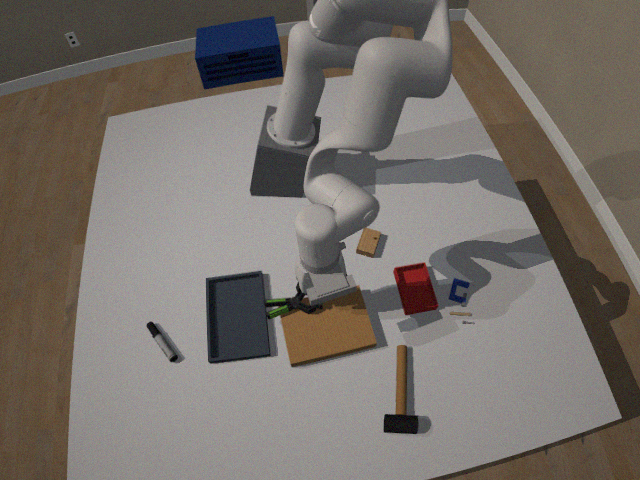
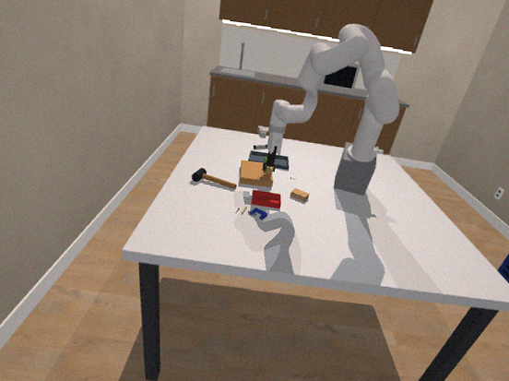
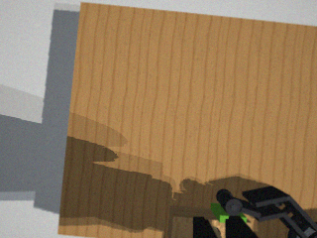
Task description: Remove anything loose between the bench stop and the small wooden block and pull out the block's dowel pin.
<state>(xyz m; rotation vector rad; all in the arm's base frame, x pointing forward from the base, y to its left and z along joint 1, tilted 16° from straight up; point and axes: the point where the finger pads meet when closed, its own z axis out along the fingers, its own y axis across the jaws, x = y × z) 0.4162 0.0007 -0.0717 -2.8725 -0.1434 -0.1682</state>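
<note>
Right now the dowel pin is 20 mm below my hand. Also, from my hand: red box 20 mm ahead, 230 mm to the left, 80 mm below; then grey tray 20 mm behind, 210 mm to the right, 80 mm below; then small wooden block 50 mm below.
</note>
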